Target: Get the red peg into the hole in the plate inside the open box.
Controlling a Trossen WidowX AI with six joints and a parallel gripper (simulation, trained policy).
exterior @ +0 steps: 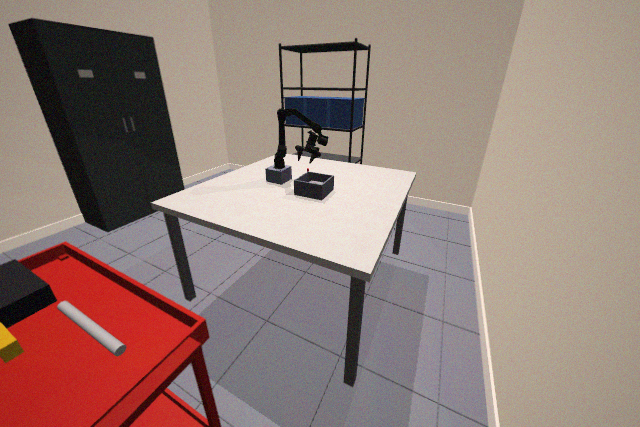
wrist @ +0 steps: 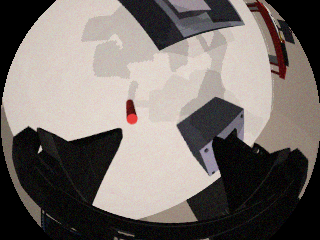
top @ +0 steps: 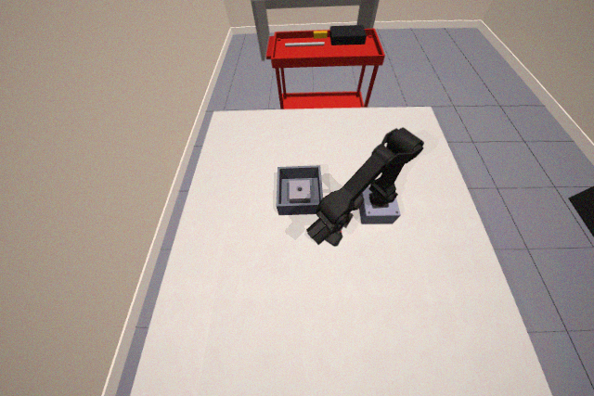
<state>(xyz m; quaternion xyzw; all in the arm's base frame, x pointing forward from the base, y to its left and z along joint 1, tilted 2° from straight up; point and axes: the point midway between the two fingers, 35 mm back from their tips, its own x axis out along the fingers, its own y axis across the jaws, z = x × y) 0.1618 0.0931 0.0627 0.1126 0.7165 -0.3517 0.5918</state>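
My gripper tip is now 2 cm short of the red peg, 2 cm to the right of it and 9 cm above it. From my gripper tip the other things lie so: plate 16 cm ahead, 18 cm to the right, 8 cm below; then grey box 16 cm ahead, 18 cm to the right, 10 cm below.
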